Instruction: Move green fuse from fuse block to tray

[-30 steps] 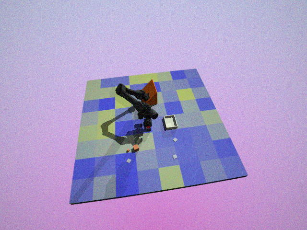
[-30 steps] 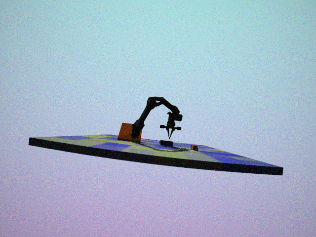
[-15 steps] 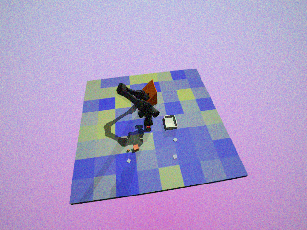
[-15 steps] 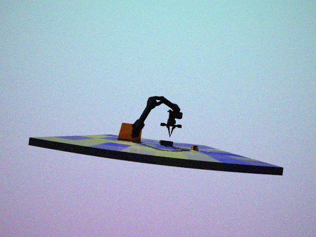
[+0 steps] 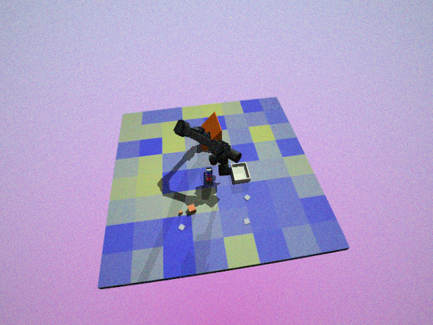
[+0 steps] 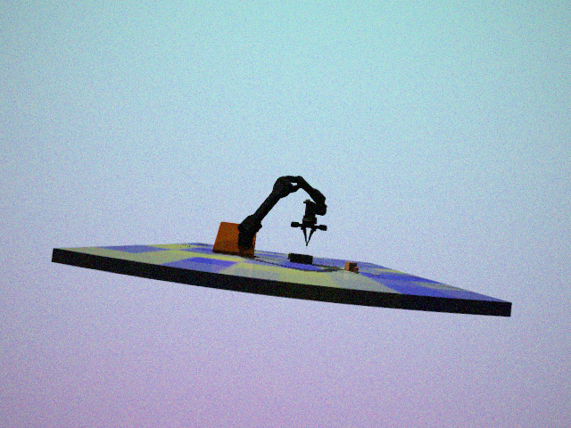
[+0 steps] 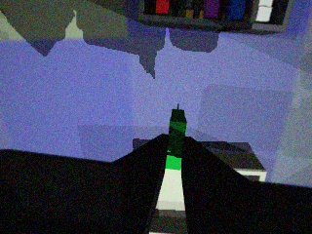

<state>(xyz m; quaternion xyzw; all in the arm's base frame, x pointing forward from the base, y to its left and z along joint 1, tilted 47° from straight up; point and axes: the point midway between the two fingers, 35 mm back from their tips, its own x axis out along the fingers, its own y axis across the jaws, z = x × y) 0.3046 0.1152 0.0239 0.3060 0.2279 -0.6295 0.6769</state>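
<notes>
My gripper tip is now 3 cm past the white tray, 11 cm to the right of it and 10 cm above it. From my gripper tip the other things lie so: red fuse: 1 cm ahead, 9 cm to the right, 8 cm below; green fuse: 1 cm below; purple fuse: 2 cm behind, 9 cm to the right, 8 cm below.
</notes>
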